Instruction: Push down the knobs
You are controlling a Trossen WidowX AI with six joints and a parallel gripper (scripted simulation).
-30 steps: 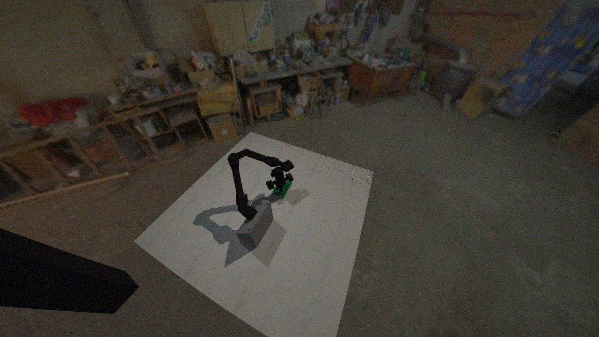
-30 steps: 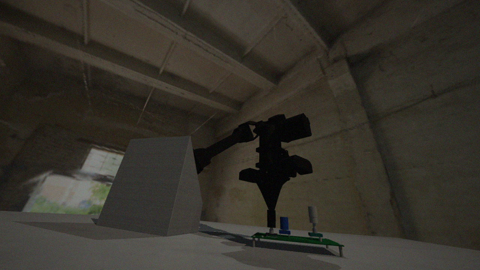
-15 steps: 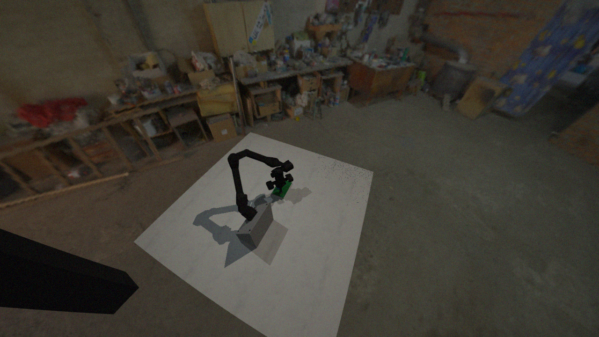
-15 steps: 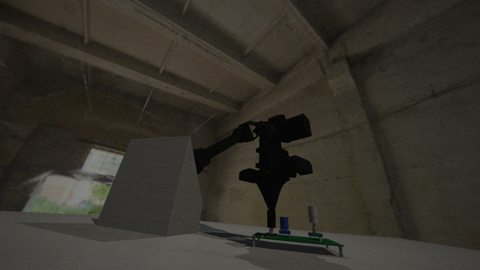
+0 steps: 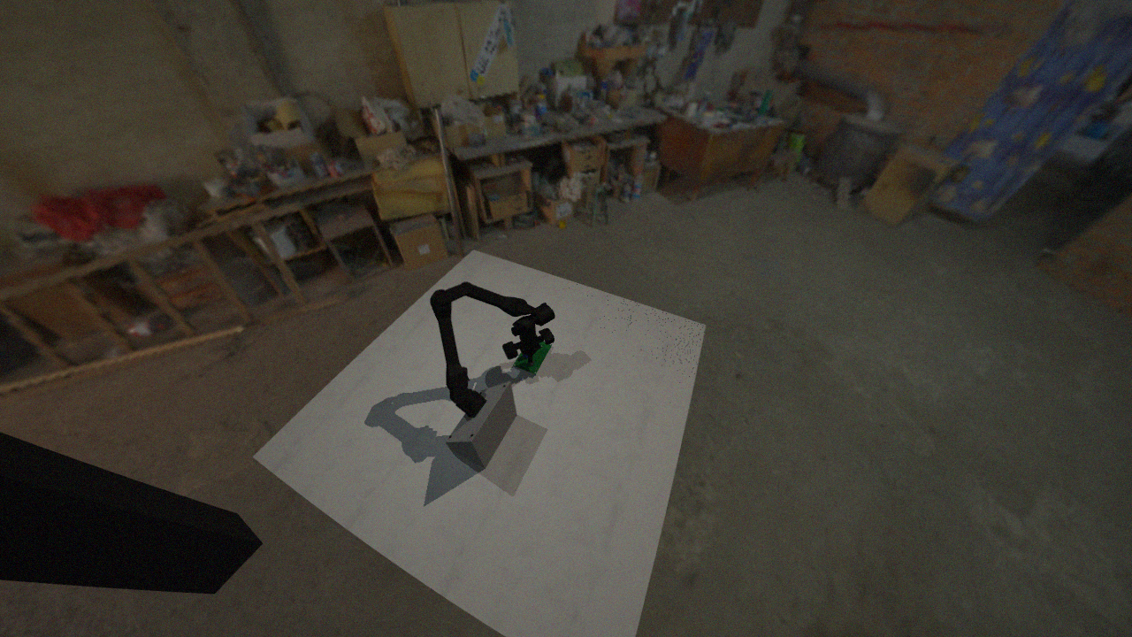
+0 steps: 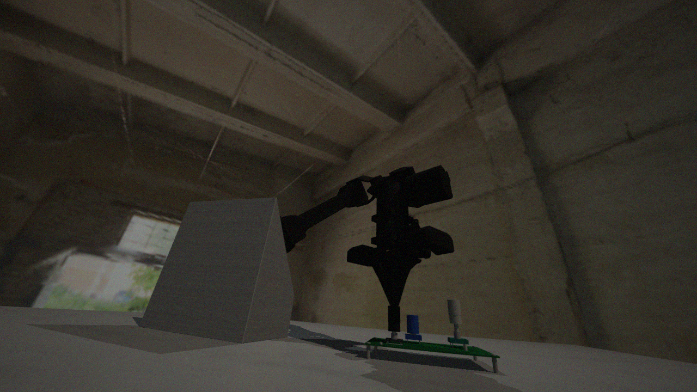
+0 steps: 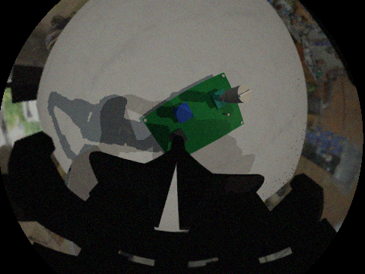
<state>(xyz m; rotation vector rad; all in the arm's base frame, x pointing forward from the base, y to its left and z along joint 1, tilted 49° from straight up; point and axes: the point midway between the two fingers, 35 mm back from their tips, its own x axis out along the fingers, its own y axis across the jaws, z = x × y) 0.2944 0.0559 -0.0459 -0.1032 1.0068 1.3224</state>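
My gripper tip is now 2 cm above the black knob. The rest, counted from my gripper tip: white knob 9 cm ahead, 3 cm to the left.
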